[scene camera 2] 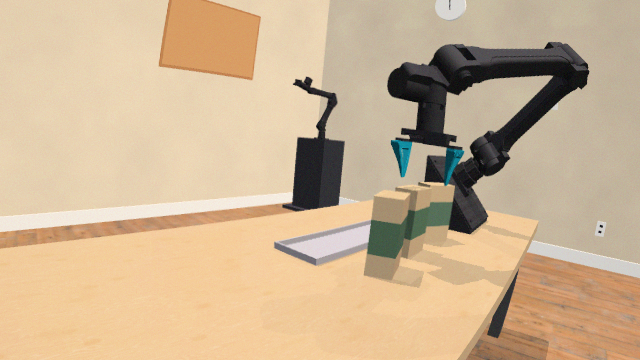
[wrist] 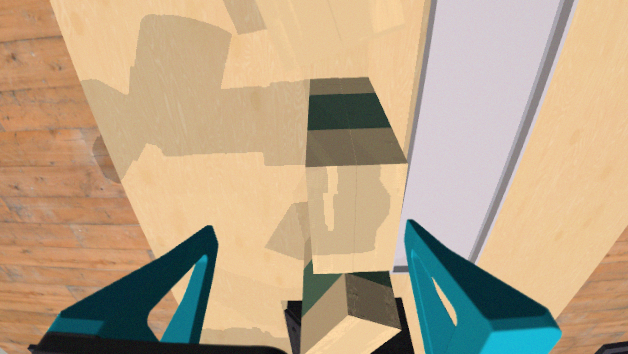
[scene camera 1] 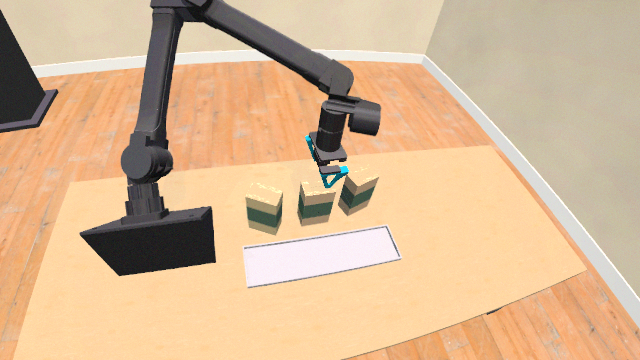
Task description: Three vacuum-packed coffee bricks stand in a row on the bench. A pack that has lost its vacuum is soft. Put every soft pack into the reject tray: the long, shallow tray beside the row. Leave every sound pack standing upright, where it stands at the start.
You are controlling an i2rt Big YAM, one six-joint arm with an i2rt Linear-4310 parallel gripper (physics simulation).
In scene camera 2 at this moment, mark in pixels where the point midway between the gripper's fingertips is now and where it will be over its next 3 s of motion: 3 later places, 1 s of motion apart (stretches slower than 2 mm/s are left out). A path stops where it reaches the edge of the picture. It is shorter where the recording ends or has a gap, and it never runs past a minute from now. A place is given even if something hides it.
My gripper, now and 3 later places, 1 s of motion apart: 423, 181; 420, 185; 408, 193; 411, 206
